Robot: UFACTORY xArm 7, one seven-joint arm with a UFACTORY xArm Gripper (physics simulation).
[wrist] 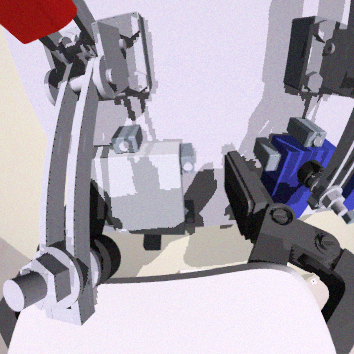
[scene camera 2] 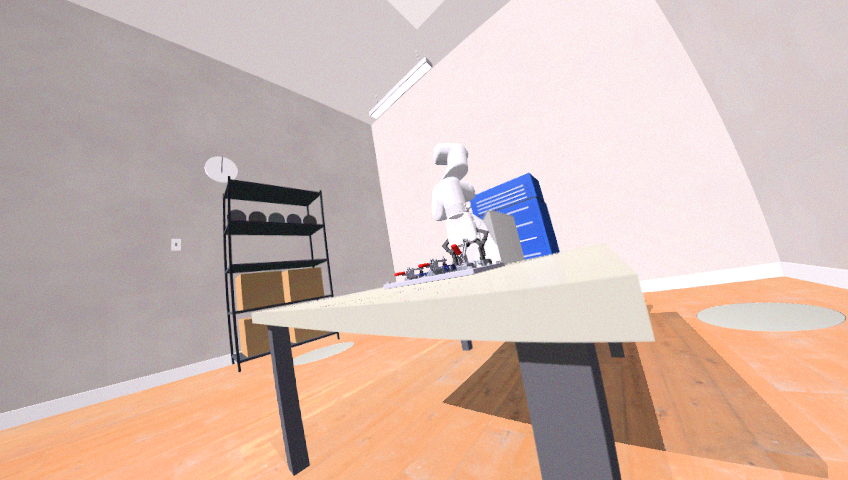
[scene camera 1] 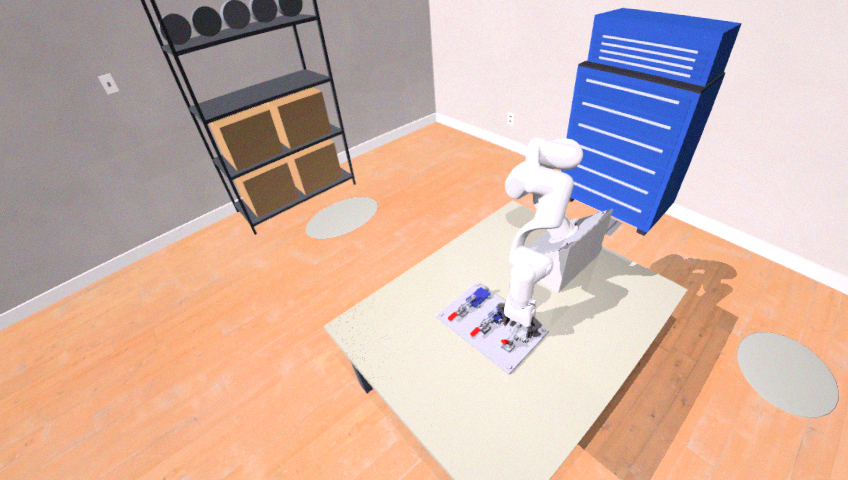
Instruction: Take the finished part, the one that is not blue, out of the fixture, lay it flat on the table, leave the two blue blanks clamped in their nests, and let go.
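Places are measured from the arm's base along level axes (x ahead, y left, z up), in centimetres.
Where they show: gripper, fingertip midpoint: (wrist: 158, 182); arm's base, origin of the base link: (scene camera 1: 564, 235).
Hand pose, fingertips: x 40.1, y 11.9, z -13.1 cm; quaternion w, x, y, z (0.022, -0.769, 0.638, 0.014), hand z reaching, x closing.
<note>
Each offset is from my fingertips to the centre of the thing. "*": to the spot under its first point.
The finished part @(dx -1.8, dy +1.4, dz -0.4 cm) (wrist: 145, 192), a pale grey block, sits in its nest on the light fixture plate @(dx +3.8, dy -9.2, dz -2.6 cm) (scene camera 1: 490, 351) (scene camera 2: 416, 281) (wrist: 210, 75). Its clamp (wrist: 60, 150) is open, with the arm raised and a red handle. My gripper (scene camera 1: 521, 327) (scene camera 2: 468, 257) (wrist: 158, 182) is open and low over this nest. The right finger in the wrist view stands apart from the part, between it and the middle blue blank (scene camera 1: 495, 315) (wrist: 287, 187). The left finger is mostly hidden behind the raised clamp arm; whether it touches the part is unclear. Another blue blank @(dx -0.5, dy -20.6, dz -0.7 cm) (scene camera 1: 480, 296) sits in the far nest. Both blanks are under lowered clamps.
The raised clamp's red handle @(dx +8.9, dy +2.3, dz +2.8 cm) (scene camera 1: 505, 342) (scene camera 2: 455, 249) (wrist: 37, 17) stands close to my gripper. Two more red handles @(* dx +13.9, dy -18.9, dz +1.3 cm) (scene camera 1: 453, 316) @(dx +12.8, dy -8.5, dz +1.8 cm) (scene camera 1: 474, 331) point toward the plate's outer edge. The plate lies on a cream table (scene camera 1: 416, 356) (scene camera 2: 476, 309). A grey box-shaped block (scene camera 1: 574, 258) stands by the arm's base.
</note>
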